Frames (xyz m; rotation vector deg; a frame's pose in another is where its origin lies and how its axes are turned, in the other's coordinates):
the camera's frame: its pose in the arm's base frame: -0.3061 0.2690 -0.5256 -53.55 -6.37 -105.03
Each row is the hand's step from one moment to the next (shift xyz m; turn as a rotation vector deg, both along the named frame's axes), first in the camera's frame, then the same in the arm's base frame.
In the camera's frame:
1: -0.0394 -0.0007 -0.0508 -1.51 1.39 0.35
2: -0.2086 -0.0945 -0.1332 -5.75 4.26 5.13
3: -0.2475 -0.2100 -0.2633 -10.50 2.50 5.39
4: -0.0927 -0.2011 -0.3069 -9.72 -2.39 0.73
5: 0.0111 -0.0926 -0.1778 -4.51 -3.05 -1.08
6: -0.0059 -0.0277 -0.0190 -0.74 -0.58 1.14
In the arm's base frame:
1: -0.0217 0.0059 -0.0602 1.59 0.65 -1.18
2: -0.1152 0.1376 -0.1949 7.26 4.74 -1.53
3: -0.2745 0.1593 -0.2719 6.76 9.24 -3.82
4: -0.3170 0.0187 -0.2059 0.07 8.74 -4.94
5: -0.1749 -0.0489 -0.0856 -2.34 4.29 -2.63
6: -0.0321 0.0084 -0.0078 0.27 1.36 0.51

